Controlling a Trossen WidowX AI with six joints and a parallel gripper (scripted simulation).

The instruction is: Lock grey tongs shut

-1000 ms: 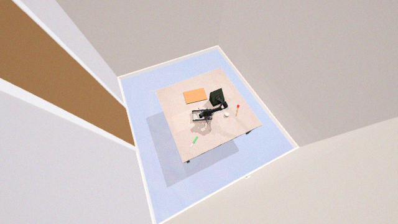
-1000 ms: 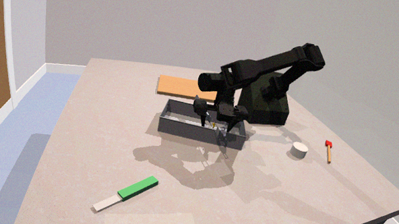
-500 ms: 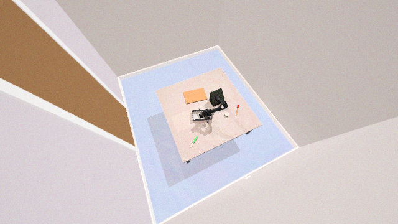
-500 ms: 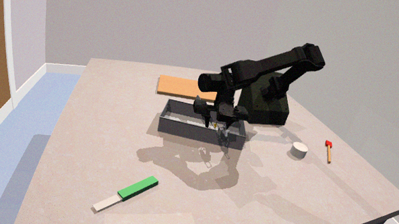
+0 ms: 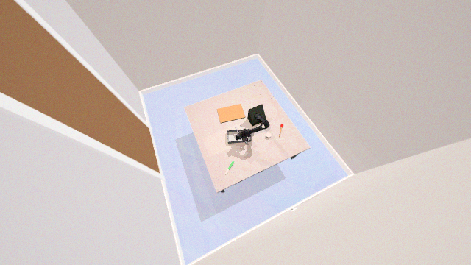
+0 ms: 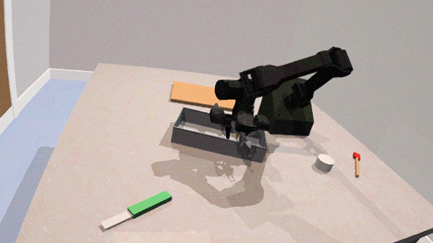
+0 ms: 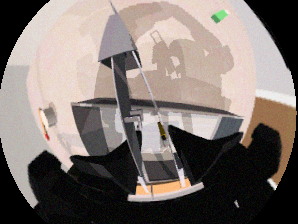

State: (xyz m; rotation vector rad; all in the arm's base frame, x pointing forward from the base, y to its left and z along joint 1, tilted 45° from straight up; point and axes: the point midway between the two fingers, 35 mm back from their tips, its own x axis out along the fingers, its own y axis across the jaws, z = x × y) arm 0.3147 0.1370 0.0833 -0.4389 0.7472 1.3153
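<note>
Now: gripper tip 20 mm short of the grey roasting tin and 60 mm to the left of it. Also, from my gripper tip: red-headed tool 540 mm behind, 130 mm to the left, 30 mm below; then wooden board 70 mm behind, 440 mm to the right, 20 mm below; then white puck 320 mm behind, 130 mm to the left, 10 mm below.
</note>
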